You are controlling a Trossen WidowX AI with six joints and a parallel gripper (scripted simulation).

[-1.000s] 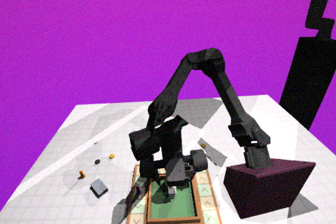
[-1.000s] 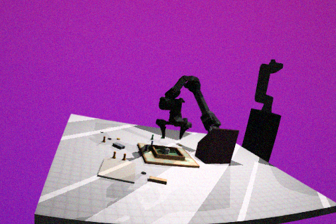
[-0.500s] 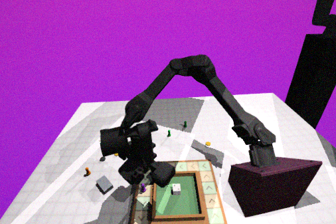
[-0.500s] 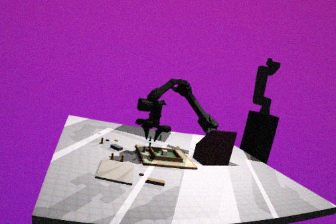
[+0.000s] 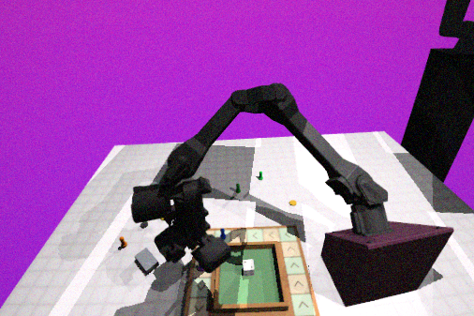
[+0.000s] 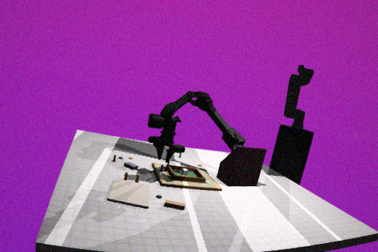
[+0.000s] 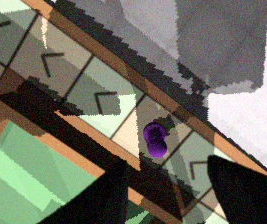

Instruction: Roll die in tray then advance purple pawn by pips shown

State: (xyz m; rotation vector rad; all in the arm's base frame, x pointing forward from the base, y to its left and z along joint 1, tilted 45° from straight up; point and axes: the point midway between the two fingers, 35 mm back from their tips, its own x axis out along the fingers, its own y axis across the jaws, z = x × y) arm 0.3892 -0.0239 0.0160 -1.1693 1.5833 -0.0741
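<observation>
The purple pawn is 40 mm below my gripper tip. From my gripper tip the other things lie so: green tray 120 mm behind, 60 mm below, 30 mm to the left; then die 120 mm behind, 40 mm below, 10 mm to the left; then blue pawn 90 mm to the right, 50 mm behind, 40 mm below.
</observation>
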